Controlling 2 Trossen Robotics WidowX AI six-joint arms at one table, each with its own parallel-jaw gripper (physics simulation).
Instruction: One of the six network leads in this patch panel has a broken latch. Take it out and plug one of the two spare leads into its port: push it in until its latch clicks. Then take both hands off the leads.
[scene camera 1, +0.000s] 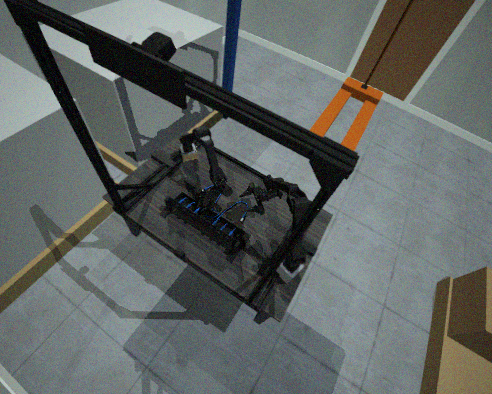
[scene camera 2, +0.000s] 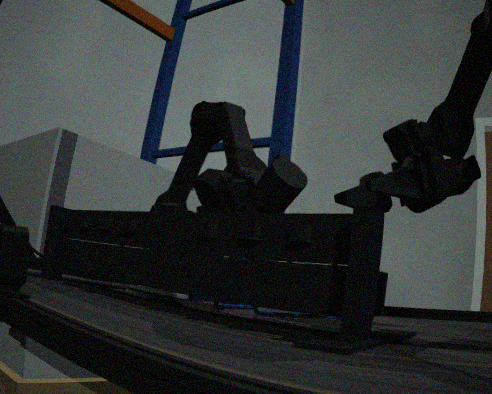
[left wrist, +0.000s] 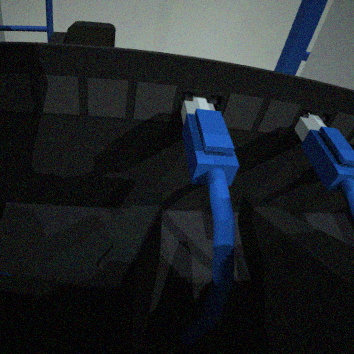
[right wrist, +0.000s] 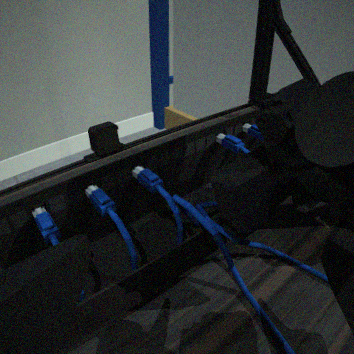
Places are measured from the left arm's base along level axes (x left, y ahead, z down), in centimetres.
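Pixels of known places: left gripper, fingertip midpoint: (scene camera 1: 198, 211) (left wrist: 200, 206) (right wrist: 239, 158); right gripper, fingertip midpoint: (scene camera 1: 241, 203) (scene camera 2: 349, 192) (right wrist: 209, 250); left arm's base at its link origin: (scene camera 1: 187, 148); right arm's base at its link origin: (scene camera 1: 291, 265).
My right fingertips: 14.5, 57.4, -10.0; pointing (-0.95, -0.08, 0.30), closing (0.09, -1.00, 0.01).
For each thing: its top centre in the pictures, then the offset to it from my right fingertips, as dx, dy, dz. "pt": a spot on its surface instead.
- black patch panel at its top centre: (left wrist: 8, 68) (right wrist: 195, 141) (scene camera 2: 185, 215) (scene camera 1: 205, 215) -19.9, -2.4, +6.0
- seated blue plug at a spot on its surface: (left wrist: 211, 144) pt -22.5, -7.8, +7.4
- second plug at a spot on its surface: (left wrist: 326, 151) pt -26.0, -11.5, +7.8
The black patch panel (scene camera 1: 226, 242) (scene camera 2: 205, 250) (left wrist: 105, 63) (right wrist: 140, 149) stands across the wooden table. Blue leads are plugged into it, and several plugs show in the right wrist view, such as one plug (right wrist: 149, 178). My left gripper (scene camera 1: 207, 195) is low inside the panel's tray. Its fingers do not show in the left wrist view. That view faces one seated blue plug (left wrist: 211, 144) from close by, with a second plug (left wrist: 326, 151) to its right. Two spare leads (right wrist: 225, 253) (scene camera 1: 233, 206) trail over the tray's front wall onto the table. My right gripper (scene camera 1: 248, 193) (scene camera 2: 362, 195) is open and empty, beside the panel's end.
A black gantry frame (scene camera 1: 268, 121) spans above the table, with a post (scene camera 1: 299, 231) at the right front. A blue upright (scene camera 1: 230, 43) (right wrist: 159, 63) stands behind. A small black block (right wrist: 102, 137) sits on the panel's top rail.
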